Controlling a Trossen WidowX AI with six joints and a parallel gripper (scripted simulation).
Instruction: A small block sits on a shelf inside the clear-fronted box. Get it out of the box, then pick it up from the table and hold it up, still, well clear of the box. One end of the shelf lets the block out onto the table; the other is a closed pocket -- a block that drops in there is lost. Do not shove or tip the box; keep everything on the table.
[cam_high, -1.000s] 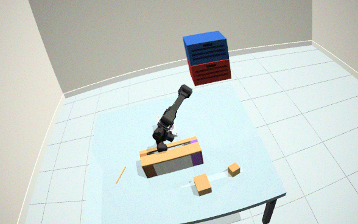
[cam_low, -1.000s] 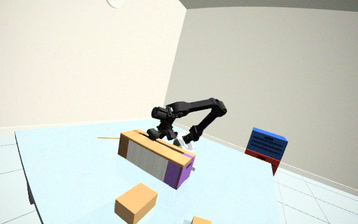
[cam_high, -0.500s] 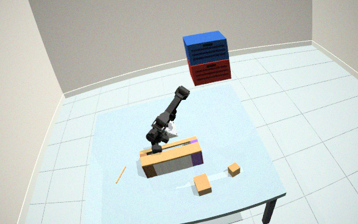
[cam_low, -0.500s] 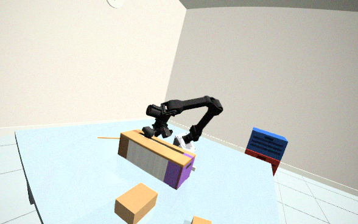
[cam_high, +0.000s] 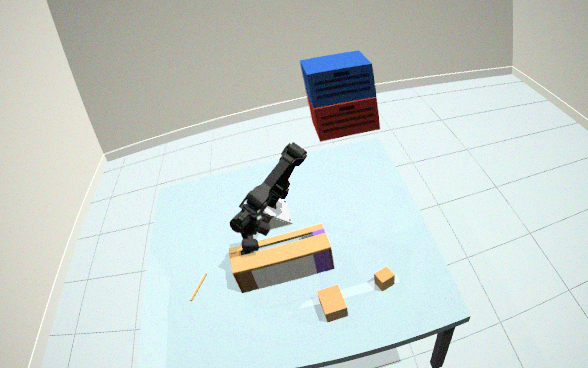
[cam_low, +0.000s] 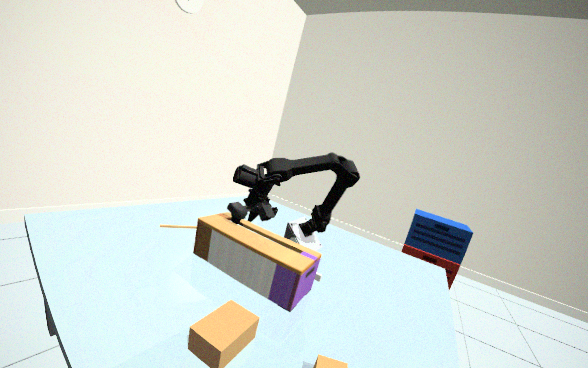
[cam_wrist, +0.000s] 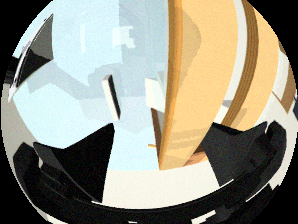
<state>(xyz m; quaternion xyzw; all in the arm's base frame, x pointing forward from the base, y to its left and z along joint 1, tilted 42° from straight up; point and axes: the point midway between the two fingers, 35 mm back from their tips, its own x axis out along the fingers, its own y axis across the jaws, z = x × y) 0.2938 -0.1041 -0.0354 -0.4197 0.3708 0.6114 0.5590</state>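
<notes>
Right now my gripper tip is 4 cm short of the tan block, 2 cm to the left of it and 3 cm above it. The rest, counted from my gripper tip: clear-fronted box: 3 cm ahead, 13 cm to the left, 4 cm below; thin tan stick: 9 cm ahead, 25 cm to the right, 10 cm below.
</notes>
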